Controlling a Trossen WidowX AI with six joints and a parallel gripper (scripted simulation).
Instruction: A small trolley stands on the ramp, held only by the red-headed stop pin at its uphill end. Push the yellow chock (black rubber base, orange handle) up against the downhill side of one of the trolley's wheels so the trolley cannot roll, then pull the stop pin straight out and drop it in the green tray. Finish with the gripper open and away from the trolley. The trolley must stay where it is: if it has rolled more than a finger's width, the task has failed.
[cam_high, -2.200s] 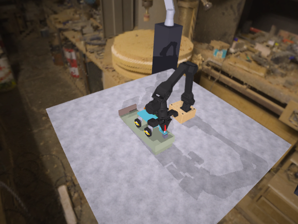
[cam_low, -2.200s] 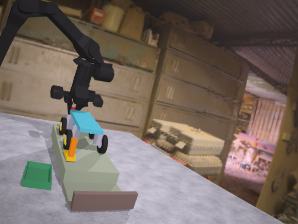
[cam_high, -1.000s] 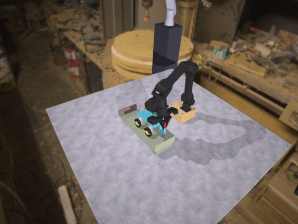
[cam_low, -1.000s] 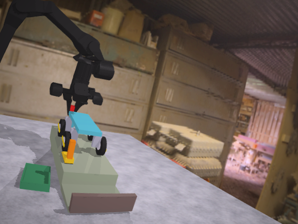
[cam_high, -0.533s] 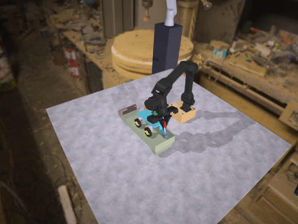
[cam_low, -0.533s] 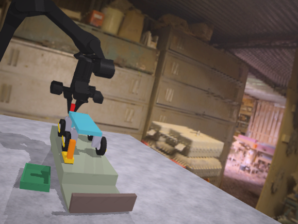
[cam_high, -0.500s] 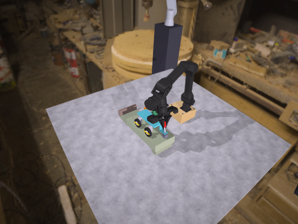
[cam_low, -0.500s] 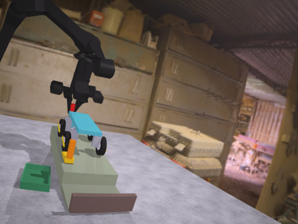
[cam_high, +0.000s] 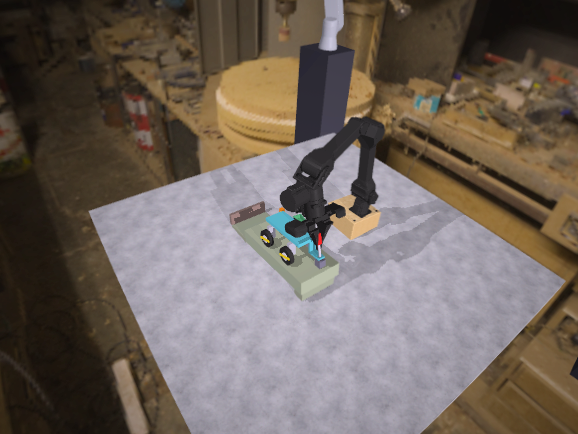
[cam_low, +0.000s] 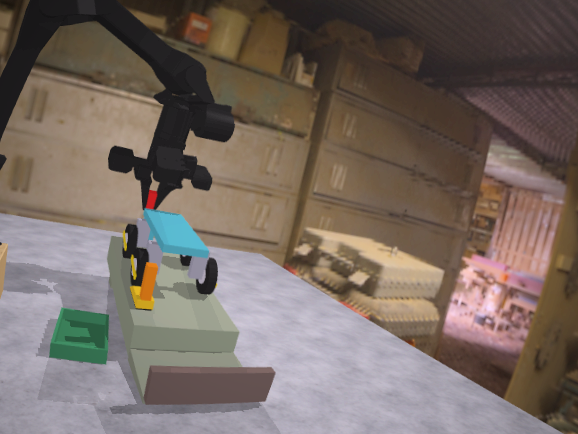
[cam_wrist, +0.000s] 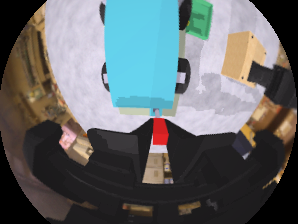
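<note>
The green tray is 130 mm behind my gripper tip, 210 mm to the right of it and 170 mm below it. From my gripper tip the other things lie so: pale green ramp (10 mm ahead, 110 mm to the right, 110 mm below); then red-headed stop pin (right at my gripper tip); then blue trolley (10 mm ahead, 110 mm to the right, 50 mm below).
</note>
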